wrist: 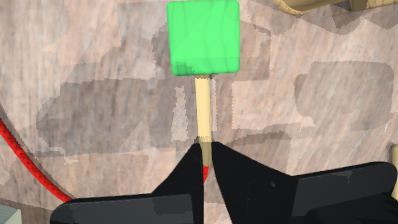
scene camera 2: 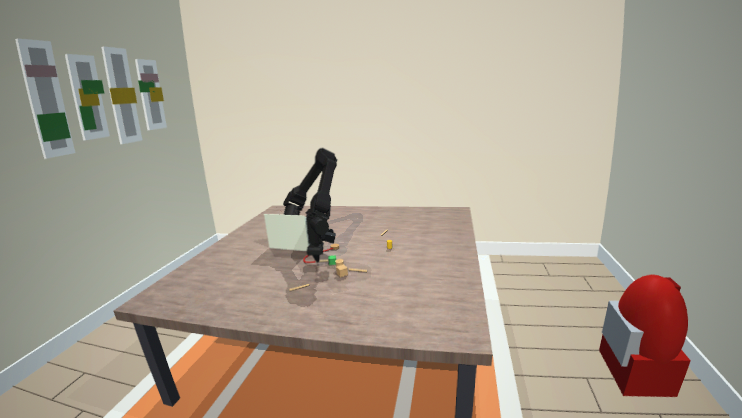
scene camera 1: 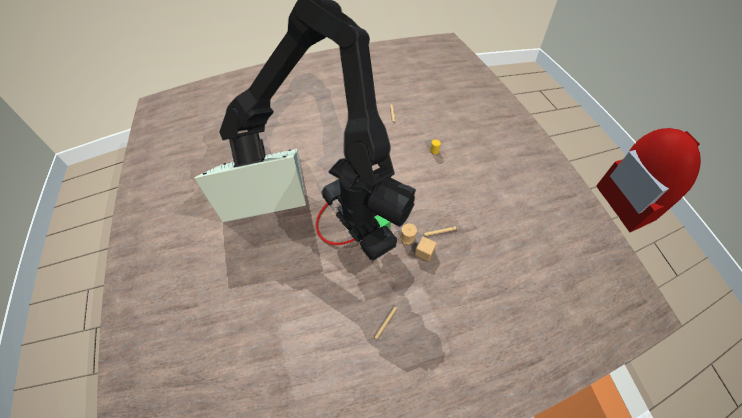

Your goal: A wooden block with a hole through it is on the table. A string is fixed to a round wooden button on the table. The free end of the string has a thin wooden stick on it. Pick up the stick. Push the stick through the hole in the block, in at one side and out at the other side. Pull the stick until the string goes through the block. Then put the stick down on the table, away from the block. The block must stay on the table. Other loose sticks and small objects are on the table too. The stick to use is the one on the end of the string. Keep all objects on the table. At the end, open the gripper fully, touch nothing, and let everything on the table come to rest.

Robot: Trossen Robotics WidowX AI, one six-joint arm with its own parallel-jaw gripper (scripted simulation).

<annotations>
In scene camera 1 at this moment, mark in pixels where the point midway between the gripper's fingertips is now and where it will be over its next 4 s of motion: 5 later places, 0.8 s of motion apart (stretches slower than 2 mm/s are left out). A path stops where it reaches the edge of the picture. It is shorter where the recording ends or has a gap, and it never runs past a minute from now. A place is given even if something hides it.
My gripper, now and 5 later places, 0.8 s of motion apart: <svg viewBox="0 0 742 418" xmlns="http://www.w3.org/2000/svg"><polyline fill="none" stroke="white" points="358,237 367,231 367,222 378,207 388,201 394,199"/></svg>
</annotations>
